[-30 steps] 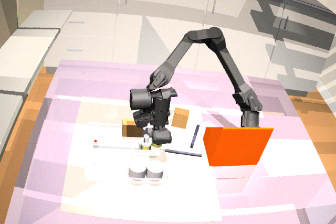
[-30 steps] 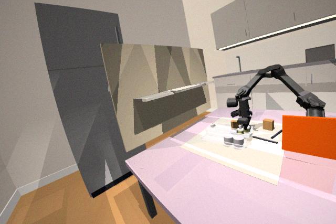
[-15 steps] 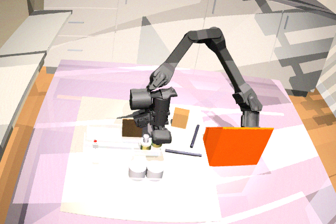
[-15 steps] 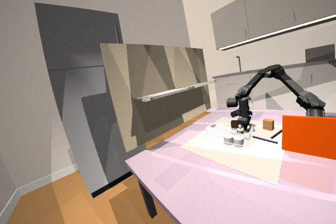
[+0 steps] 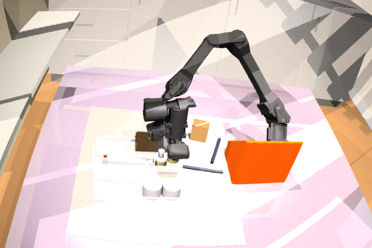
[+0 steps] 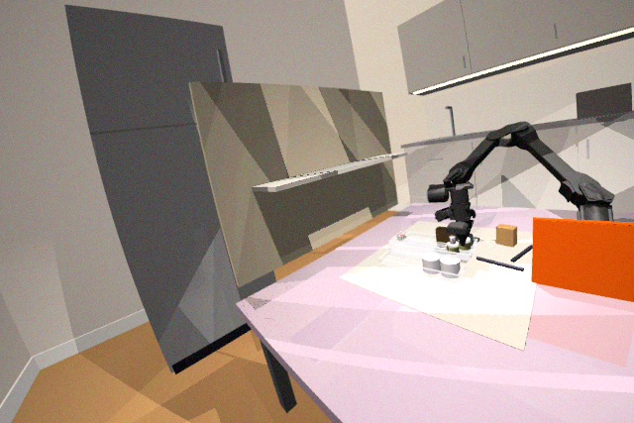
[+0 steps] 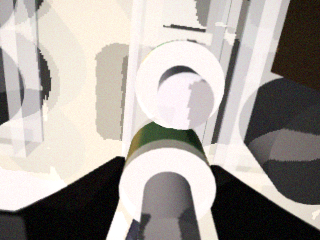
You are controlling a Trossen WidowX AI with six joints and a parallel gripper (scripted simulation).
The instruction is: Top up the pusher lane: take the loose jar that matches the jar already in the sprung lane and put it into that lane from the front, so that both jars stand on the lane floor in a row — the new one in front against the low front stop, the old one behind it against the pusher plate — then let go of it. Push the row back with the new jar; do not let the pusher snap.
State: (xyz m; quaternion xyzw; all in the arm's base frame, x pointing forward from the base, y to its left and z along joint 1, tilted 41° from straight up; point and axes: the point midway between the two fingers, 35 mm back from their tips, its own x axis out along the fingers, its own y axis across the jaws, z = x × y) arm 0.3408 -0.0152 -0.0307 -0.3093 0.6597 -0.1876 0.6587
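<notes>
My gripper tip is now 15 cm short of the clear sprung lane, 4 cm to the right of it and 4 cm above it.
</notes>
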